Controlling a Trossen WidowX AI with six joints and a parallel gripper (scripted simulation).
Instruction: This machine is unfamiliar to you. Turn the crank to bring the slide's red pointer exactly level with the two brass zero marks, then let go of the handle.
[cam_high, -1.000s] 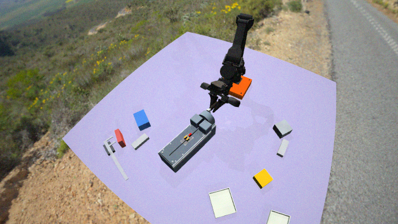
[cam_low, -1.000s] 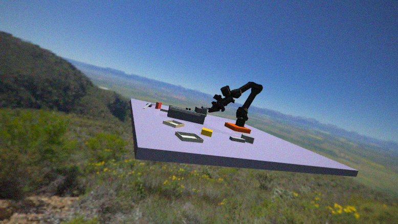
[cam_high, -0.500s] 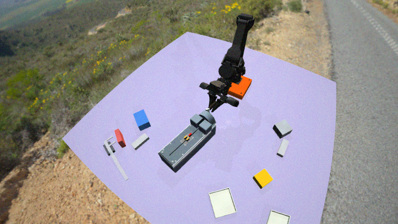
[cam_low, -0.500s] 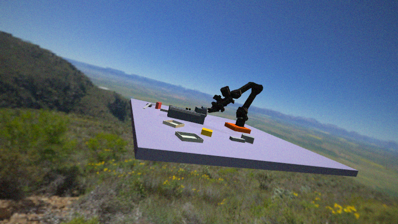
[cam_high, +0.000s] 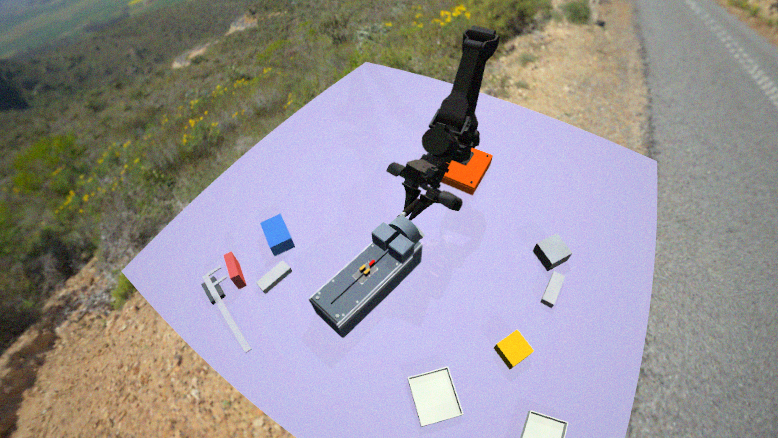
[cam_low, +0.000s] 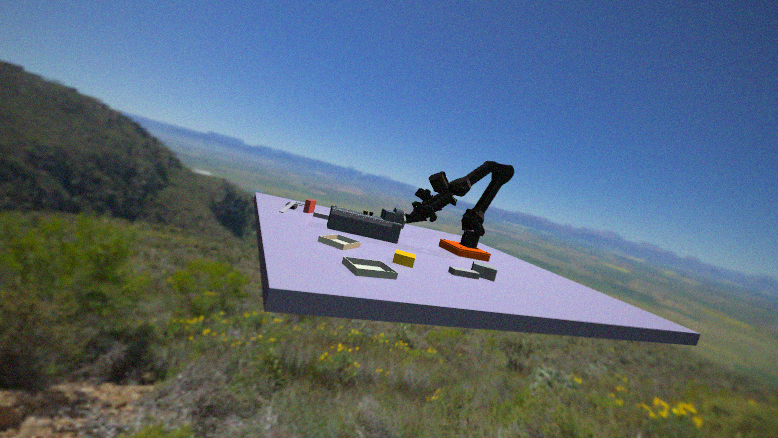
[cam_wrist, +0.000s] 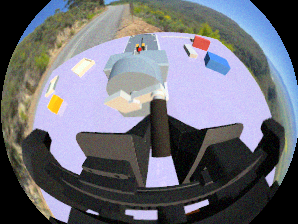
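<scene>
Right now my gripper tip is 150 mm short of the red pointer. Also, from my gripper tip: blue block: 180 mm ahead, 280 mm to the right, 60 mm below; then grey cube: 140 mm behind, 350 mm to the left, 60 mm below; then dark crank handle: 20 mm behind, 20 mm above.
</scene>
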